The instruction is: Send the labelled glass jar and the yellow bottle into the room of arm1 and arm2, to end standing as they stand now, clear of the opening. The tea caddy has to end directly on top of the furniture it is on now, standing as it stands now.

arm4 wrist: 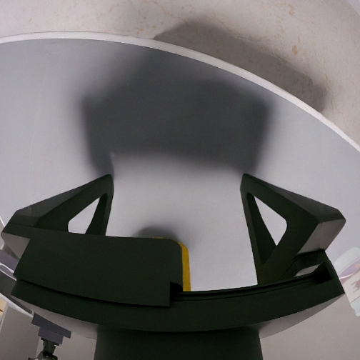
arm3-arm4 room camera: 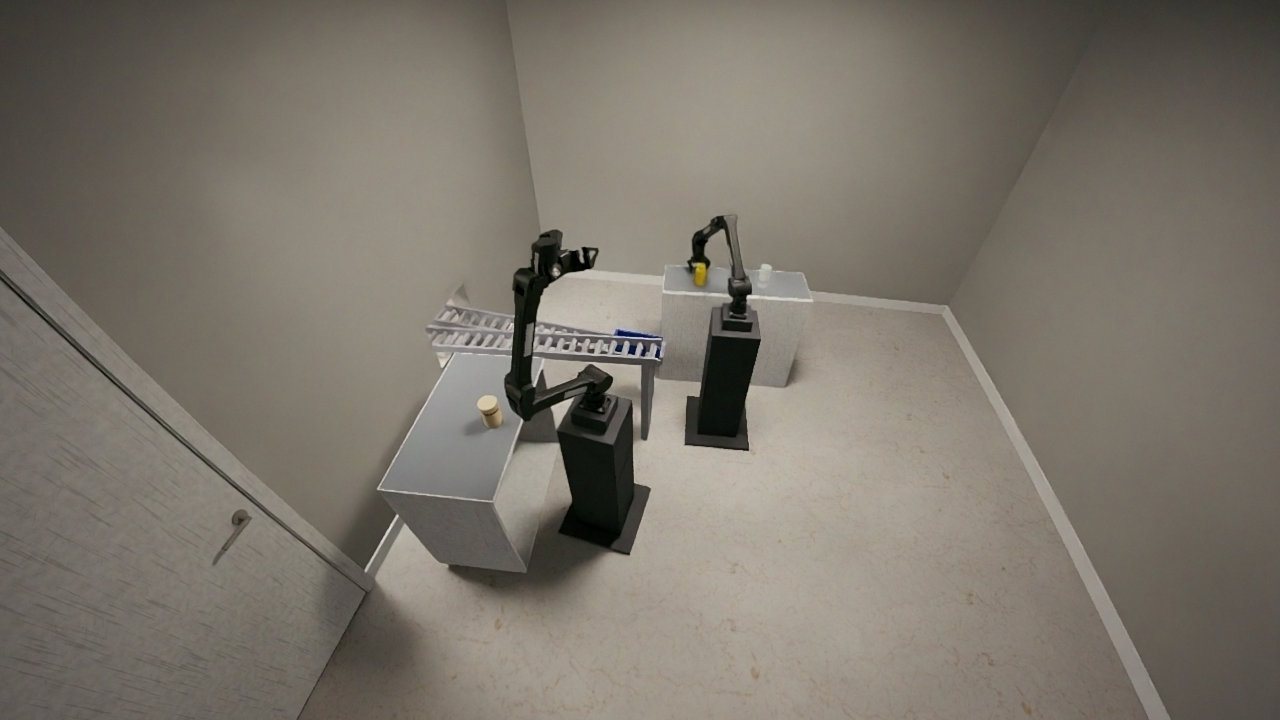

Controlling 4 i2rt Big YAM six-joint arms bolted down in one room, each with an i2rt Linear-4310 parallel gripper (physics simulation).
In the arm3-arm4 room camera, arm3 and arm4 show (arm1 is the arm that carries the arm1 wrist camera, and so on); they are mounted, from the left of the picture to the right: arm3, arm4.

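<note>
The yellow bottle [arm4 wrist: 186, 267] [arm3-arm4 room camera: 700, 275] stands on the far table [arm4 wrist: 35, 110] [arm3-arm4 room camera: 684, 335]. In the arm4 wrist view it is mostly hidden behind the gripper body. The labelled glass jar [arm4 wrist: 352, 284] [arm3-arm4 room camera: 765, 274] stands on the same table, farther right. Arm4's gripper [arm4 wrist: 177, 176] is open, low over that table beside the bottle, with nothing between its fingertips. The tea caddy [arm3-arm4 room camera: 490, 412], beige and upright, stands on the near left table [arm3-arm4 room camera: 447, 447]. Arm3's gripper [arm3-arm4 room camera: 579, 260] is open and empty, raised high, away from the caddy. Arm1 and arm2 do not show.
Two roller tracks [arm3-arm4 room camera: 572, 352] run from the left wall, between the two tables. A blue tray [arm3-arm4 room camera: 637, 335] is at their right end. Arm3's pedestal [arm3-arm4 room camera: 597, 474] and arm4's pedestal [arm3-arm4 room camera: 729, 376] stand beside the tables. A door [arm3-arm4 room camera: 134, 483] is at the left.
</note>
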